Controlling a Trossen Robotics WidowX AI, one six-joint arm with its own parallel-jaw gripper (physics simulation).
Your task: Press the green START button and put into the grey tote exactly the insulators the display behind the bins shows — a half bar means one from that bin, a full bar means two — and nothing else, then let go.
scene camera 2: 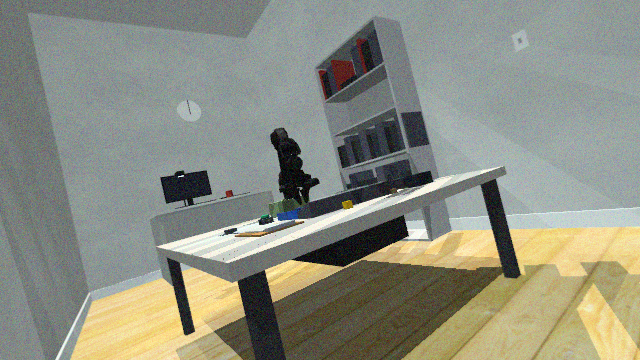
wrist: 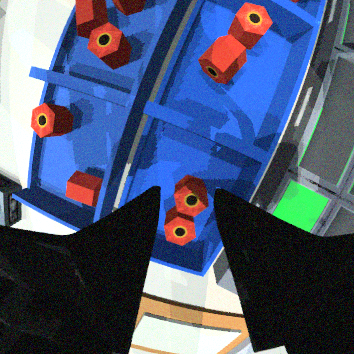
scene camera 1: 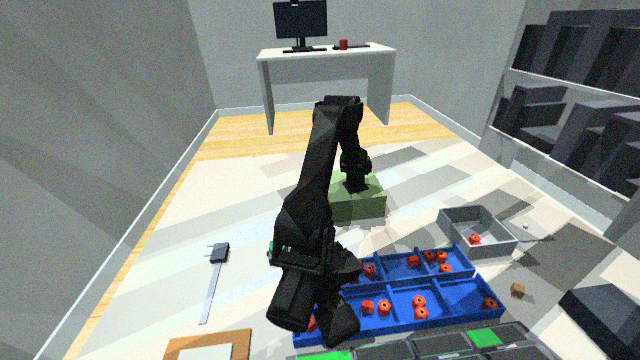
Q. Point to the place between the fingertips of my gripper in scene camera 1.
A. At 325,308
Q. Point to a display strip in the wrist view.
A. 282,166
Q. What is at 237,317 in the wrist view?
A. A brown board.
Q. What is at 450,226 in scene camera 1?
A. A grey tote.
